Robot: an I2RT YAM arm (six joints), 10 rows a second.
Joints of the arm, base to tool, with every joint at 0 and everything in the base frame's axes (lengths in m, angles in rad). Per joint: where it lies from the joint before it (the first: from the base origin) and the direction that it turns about. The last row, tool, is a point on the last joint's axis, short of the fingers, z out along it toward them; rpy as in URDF.
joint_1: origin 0 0 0.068 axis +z
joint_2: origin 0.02 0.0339 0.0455 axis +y
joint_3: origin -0.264 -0.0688 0 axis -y
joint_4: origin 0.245 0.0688 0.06 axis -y
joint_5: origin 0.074 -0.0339 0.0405 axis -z
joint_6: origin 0.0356 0 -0.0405 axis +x
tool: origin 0 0 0 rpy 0 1.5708 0
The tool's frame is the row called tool.
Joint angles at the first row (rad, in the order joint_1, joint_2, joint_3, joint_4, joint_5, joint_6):
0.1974, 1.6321, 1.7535, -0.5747, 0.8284, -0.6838
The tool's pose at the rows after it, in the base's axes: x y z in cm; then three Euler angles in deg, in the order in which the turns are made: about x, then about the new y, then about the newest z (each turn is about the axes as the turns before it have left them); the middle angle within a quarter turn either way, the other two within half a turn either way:
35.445, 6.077, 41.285, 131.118, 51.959, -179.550
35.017, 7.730, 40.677, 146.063, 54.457, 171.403
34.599, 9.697, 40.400, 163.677, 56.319, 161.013
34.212, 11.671, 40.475, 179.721, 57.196, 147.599
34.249, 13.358, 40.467, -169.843, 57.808, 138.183
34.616, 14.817, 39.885, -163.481, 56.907, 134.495
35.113, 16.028, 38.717, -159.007, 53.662, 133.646
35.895, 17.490, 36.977, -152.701, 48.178, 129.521
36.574, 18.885, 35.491, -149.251, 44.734, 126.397
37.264, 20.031, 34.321, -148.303, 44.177, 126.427
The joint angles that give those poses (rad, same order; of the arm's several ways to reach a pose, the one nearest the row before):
0.2325, 1.6329, 1.7535, -0.6716, 0.6857, -0.5896
0.2699, 1.6329, 1.7535, -0.7254, 0.5583, -0.4900
0.3134, 1.6329, 1.7534, -0.7418, 0.4168, -0.3878
0.3580, 1.6329, 1.7535, -0.7239, 0.3016, -0.3695
0.3950, 1.6436, 1.7535, -0.6804, 0.2413, -0.3691
0.4236, 1.6676, 1.7534, -0.6498, 0.2043, -0.3264
0.4423, 1.7000, 1.7534, -0.6475, 0.1536, -0.2615
0.4583, 1.7477, 1.7535, -0.6411, 0.0555, -0.2344
0.4767, 1.7912, 1.7535, -0.6190, 0.0002, -0.2337
0.4931, 1.8290, 1.7534, -0.5808, -0.0021, -0.2115

